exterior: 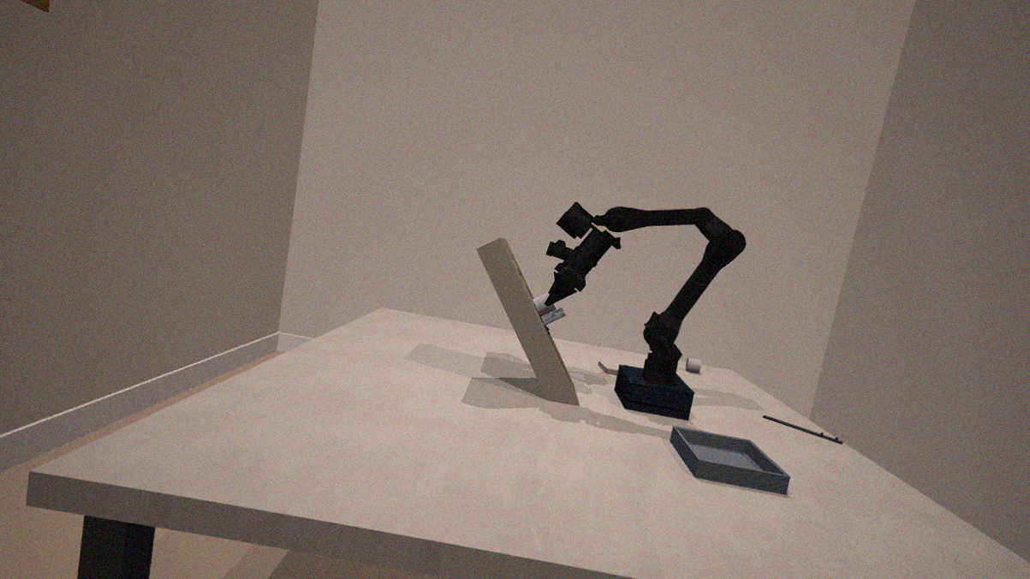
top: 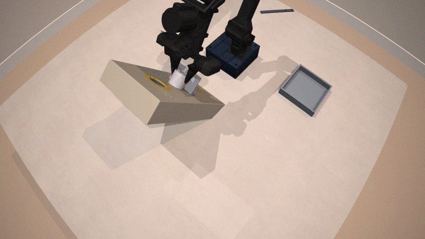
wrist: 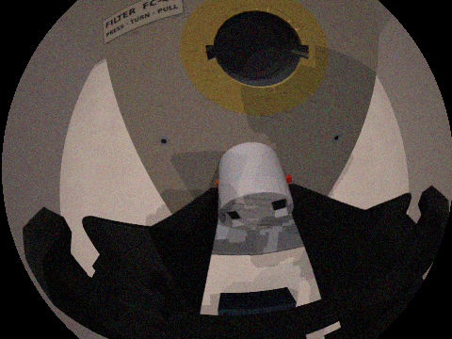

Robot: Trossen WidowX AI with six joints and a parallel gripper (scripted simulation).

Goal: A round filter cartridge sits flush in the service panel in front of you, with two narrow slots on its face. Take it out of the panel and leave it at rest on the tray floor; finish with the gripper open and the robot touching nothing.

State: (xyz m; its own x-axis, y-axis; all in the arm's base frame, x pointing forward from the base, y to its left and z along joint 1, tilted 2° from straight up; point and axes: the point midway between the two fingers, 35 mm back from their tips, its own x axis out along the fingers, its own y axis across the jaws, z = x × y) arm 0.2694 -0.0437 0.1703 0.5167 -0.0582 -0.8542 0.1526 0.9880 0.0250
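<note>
My gripper tip is 3 cm short of the service panel, 1 cm to the left of it and 3 cm above it. From my gripper tip the other things lie so: filter cartridge right at my gripper tip; tray 31 cm behind, 33 cm to the left, 19 cm below.
</note>
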